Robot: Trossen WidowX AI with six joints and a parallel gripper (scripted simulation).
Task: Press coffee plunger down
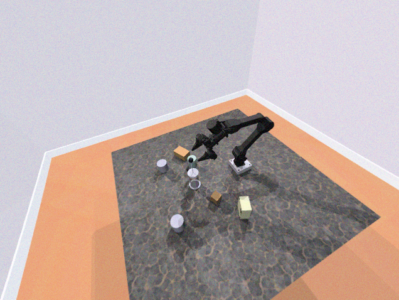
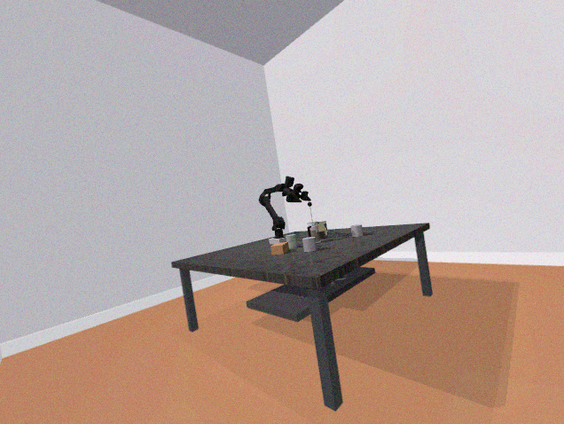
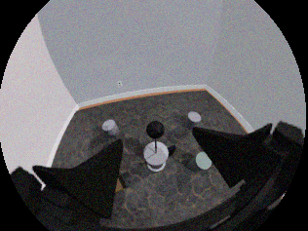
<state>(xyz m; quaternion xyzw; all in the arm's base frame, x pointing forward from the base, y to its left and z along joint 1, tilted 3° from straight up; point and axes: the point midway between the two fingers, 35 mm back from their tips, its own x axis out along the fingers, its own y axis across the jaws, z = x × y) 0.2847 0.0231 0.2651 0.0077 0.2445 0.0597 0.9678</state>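
Right now the coffee press is 150 mm below my gripper tip, 30 mm ahead of it and 10 mm to the right of it. Also, from my gripper tip: cream box 280 mm to the left, 220 mm below, 190 mm behind; then small cube 250 mm below, 150 mm to the left, 70 mm behind; then orange box 290 mm to the right, 250 mm below, 40 mm ahead.
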